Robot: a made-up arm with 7 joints. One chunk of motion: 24 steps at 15 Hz.
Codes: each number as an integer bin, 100 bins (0 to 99) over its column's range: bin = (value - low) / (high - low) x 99, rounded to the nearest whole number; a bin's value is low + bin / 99 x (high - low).
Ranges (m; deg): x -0.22..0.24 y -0.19..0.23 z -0.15..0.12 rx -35..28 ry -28..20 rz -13..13
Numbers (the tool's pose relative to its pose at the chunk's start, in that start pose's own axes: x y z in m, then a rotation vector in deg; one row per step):
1: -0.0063 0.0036 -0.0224 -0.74 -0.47 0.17
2: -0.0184 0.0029 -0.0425 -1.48 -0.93 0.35
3: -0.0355 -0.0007 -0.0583 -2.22 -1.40 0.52
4: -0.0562 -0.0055 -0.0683 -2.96 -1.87 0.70
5: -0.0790 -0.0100 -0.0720 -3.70 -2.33 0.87
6: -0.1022 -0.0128 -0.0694 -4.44 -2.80 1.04
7: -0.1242 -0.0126 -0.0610 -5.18 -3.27 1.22
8: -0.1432 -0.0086 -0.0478 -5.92 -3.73 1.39
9: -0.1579 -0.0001 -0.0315 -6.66 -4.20 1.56
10: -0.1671 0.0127 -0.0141 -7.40 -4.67 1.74
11: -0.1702 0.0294 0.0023 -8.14 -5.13 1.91
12: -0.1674 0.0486 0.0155 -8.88 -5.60 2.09
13: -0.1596 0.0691 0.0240 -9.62 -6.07 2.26
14: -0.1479 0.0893 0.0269 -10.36 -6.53 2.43
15: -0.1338 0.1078 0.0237 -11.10 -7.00 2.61
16: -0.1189 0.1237 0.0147 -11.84 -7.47 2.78
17: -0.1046 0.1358 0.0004 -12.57 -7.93 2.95
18: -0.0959 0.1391 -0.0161 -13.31 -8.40 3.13
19: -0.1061 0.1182 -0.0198 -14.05 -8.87 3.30
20: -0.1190 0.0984 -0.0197 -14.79 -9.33 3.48
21: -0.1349 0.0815 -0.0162 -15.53 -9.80 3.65
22: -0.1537 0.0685 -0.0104 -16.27 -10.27 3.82
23: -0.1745 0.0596 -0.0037 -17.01 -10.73 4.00
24: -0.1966 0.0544 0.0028 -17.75 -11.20 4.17
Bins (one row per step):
1: 46 46 47 54 57 50
2: 43 45 39 53 56 51
3: 40 45 34 52 55 51
4: 35 43 30 50 54 52
5: 30 42 29 49 53 53
6: 25 42 30 48 52 53
7: 21 42 33 47 51 54
8: 17 43 37 46 50 55
9: 13 45 43 45 49 55
10: 11 48 50 43 48 56
11: 11 52 56 42 47 57
12: 11 56 61 41 46 57
13: 13 61 64 40 45 58
14: 16 66 65 39 44 59
15: 19 70 64 38 43 59
16: 22 74 60 36 42 60
17: 25 77 55 35 41 61
18: 27 78 49 34 40 61
19: 25 73 48 33 39 62
20: 22 68 48 32 39 63
21: 18 64 49 31 38 63
22: 14 61 51 29 37 64
23: 10 59 54 28 36 65
24: 5 58 56 27 35 65

